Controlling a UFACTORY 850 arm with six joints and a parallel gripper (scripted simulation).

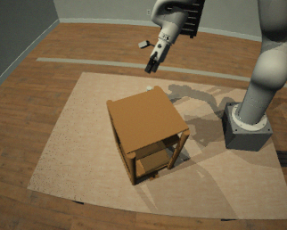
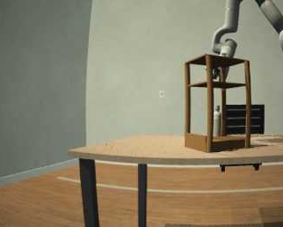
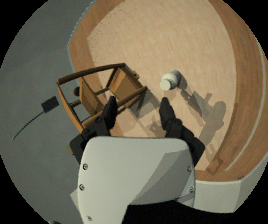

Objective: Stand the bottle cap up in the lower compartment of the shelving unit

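The grey bottle lies 20 cm below my hand. Also, from my hand: wooden shelving unit (32 cm to the left, 14 cm below).
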